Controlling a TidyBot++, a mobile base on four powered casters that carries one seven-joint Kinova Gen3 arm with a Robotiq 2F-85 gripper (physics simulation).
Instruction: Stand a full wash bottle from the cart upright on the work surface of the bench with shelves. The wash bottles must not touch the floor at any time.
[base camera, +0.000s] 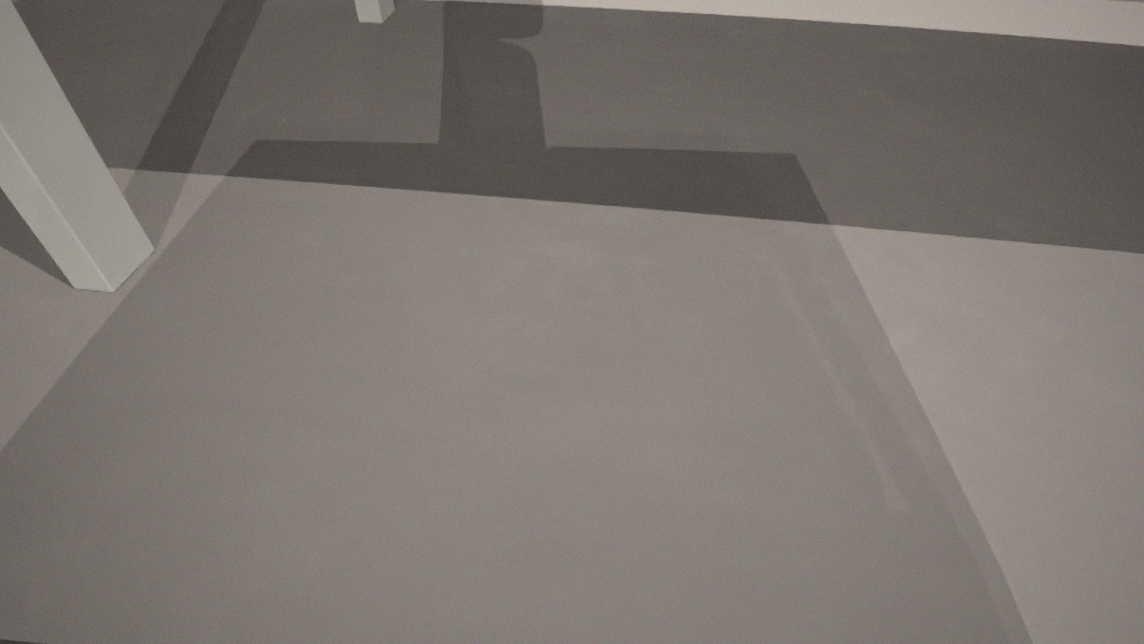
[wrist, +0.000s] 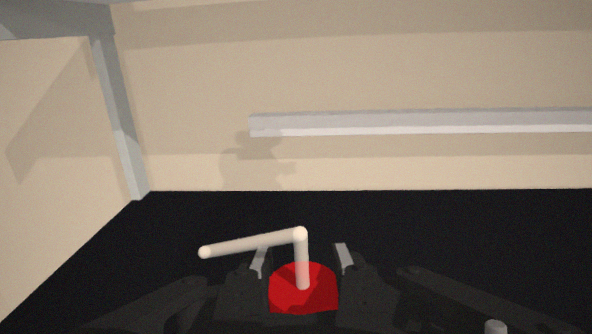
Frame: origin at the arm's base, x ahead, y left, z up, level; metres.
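Where they show: gripper, between the fingertips: (wrist: 302, 263).
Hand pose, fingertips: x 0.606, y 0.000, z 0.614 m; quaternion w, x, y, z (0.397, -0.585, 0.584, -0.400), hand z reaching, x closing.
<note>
Each offset is from my fingertips to the top centre of the thing. "pt": to the spot under its first point. Level surfaces: height alone.
In the wrist view, my gripper (wrist: 302, 263) is shut on a wash bottle with a red cap {pt dy -0.007, dx -0.032, dz +0.009 m} (wrist: 320, 295) and a pale bent spout {dy +0.023, dx -0.018, dz +0.039 m} (wrist: 250, 243) that points left. The bottle's body is hidden below the cap. The black work surface {dz -0.249 m} (wrist: 425, 225) of the bench lies below and beyond the fingers. I cannot tell how high the bottle's base is over it. The cart does not show in these views.
A grey shelf post (wrist: 120, 135) stands at the back left of the bench. A pale rail (wrist: 420, 121) runs along the beige back wall (wrist: 350, 70). In the base camera view, a bench leg {pt dy +0.407, dx -0.111, dz -0.912 m} (base camera: 72, 176) stands at the left and another leg {pt dy +0.363, dx +0.503, dz -0.989 m} (base camera: 373, 9) is farther back.
</note>
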